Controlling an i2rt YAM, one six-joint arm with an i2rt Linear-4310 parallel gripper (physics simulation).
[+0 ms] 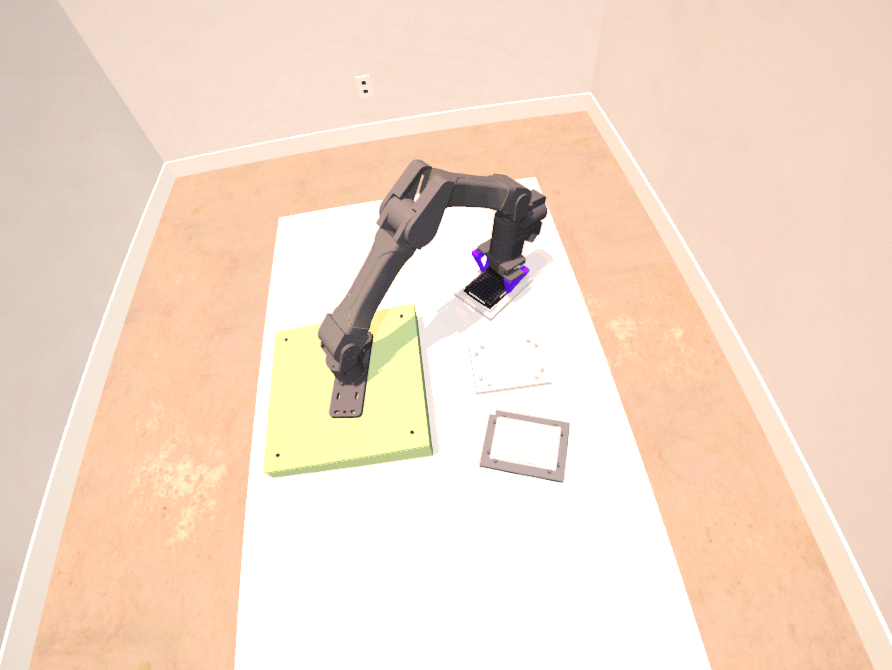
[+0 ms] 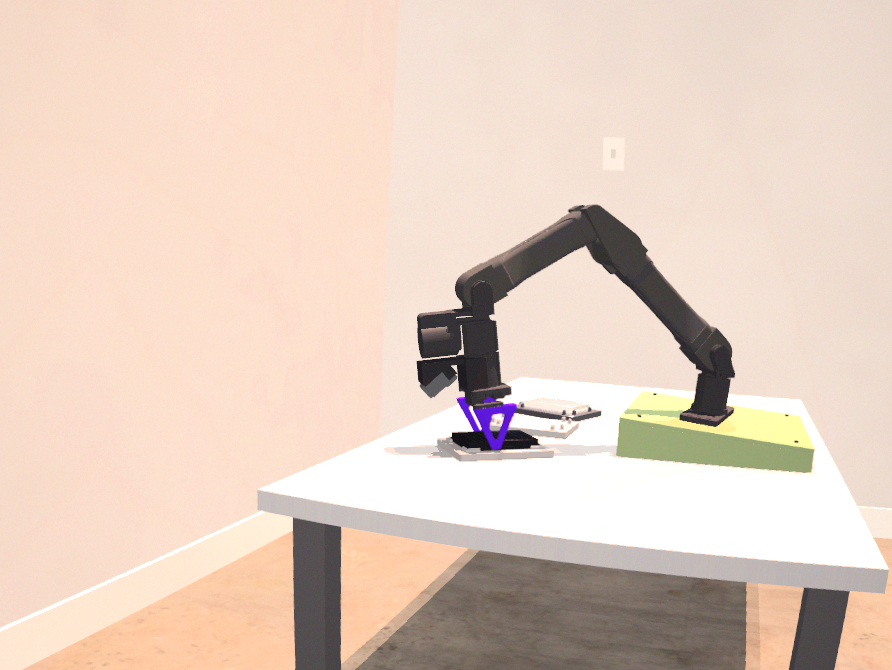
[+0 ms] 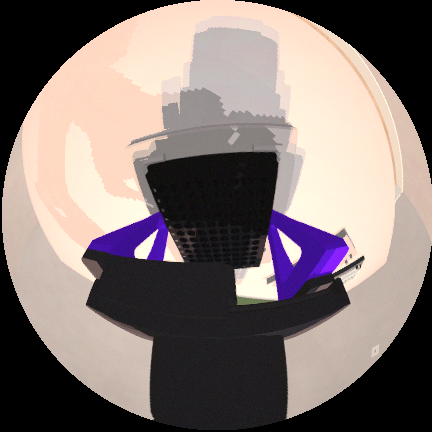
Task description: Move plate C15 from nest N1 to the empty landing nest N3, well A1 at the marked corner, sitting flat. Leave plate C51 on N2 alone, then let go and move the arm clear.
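Plate C15 (image 1: 483,291) (image 2: 523,439) (image 3: 213,201) is black with many small wells. It lies flat on the white nest N1 (image 1: 495,311) (image 2: 461,453) at the far right of the table. My gripper (image 1: 499,277) (image 2: 493,435) (image 3: 217,214) points straight down over it. Its purple fingers press against both long sides of the plate, so it is shut on it. Nest N3 (image 1: 509,364) (image 2: 557,430) is a white pad with small pins and is empty. Plate C51 (image 1: 526,439) is white and sits in the grey nest N2 (image 1: 490,442) (image 2: 559,410).
The arm's base stands on a green block (image 1: 309,432) (image 2: 720,443) at the left of the white table (image 1: 446,577) (image 2: 576,504). The three nests lie in a row along the table's right side.
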